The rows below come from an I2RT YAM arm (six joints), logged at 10 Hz.
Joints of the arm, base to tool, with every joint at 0 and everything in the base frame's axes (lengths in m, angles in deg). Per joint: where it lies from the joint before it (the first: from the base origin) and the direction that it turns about. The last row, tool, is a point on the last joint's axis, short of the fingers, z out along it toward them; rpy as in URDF.
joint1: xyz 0 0 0.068 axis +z
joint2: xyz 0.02 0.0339 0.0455 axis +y
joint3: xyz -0.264 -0.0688 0 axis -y
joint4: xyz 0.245 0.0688 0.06 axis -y
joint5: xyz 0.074 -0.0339 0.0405 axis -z
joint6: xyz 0.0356 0 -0.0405 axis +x
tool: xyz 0 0 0 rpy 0 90 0
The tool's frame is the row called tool.
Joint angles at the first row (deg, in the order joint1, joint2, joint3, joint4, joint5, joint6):
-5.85 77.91 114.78 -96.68 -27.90 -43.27
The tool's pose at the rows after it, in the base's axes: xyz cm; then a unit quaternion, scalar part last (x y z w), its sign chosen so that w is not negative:
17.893 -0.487 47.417 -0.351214 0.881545 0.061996 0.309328
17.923 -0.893 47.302 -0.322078 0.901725 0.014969 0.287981
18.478 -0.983 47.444 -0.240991 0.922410 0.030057 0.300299
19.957 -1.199 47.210 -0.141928 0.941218 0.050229 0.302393
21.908 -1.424 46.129 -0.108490 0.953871 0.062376 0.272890
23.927 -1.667 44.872 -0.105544 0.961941 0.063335 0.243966
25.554 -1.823 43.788 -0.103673 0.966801 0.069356 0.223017
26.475 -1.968 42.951 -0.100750 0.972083 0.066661 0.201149
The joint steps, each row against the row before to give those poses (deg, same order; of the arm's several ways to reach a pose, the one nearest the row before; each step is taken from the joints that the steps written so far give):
0.00 0.00 0.00 0.00 5.81 0.00
0.00 0.00 0.00 0.02 6.82 2.26
0.00 0.28 0.00 2.34 0.55 10.16
0.00 1.68 0.02 2.71 1.07 11.95
0.00 3.22 0.00 -0.13 0.42 3.63
0.00 3.41 0.00 -0.03 0.59 -0.11
0.00 2.78 0.00 0.22 -0.18 0.02
0.00 1.85 0.00 -0.63 0.83 -0.04

